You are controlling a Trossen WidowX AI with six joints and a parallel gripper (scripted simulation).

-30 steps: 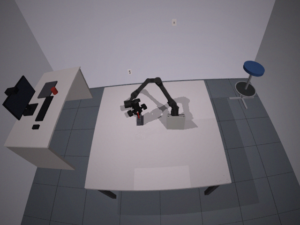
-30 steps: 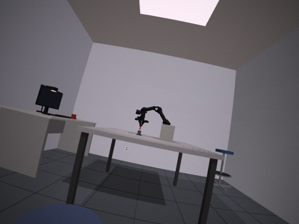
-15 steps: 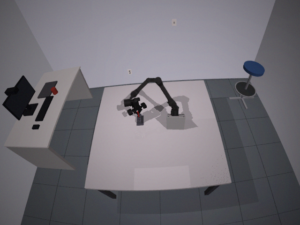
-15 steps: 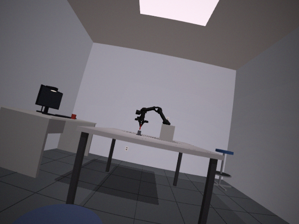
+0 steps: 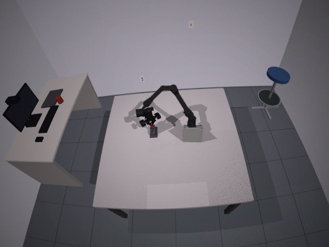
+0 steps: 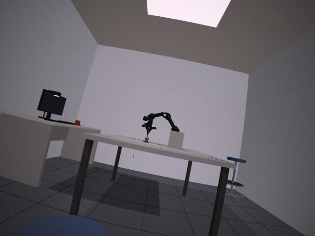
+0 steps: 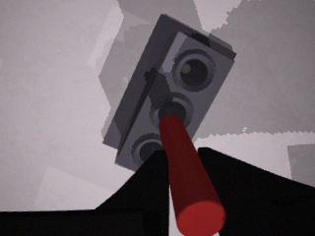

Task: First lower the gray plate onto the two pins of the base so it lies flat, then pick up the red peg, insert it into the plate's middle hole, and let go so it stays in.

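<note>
My gripper tip is 70 mm above the gray plate. The rest, counted from my gripper tip: red peg right at my gripper tip.
</note>
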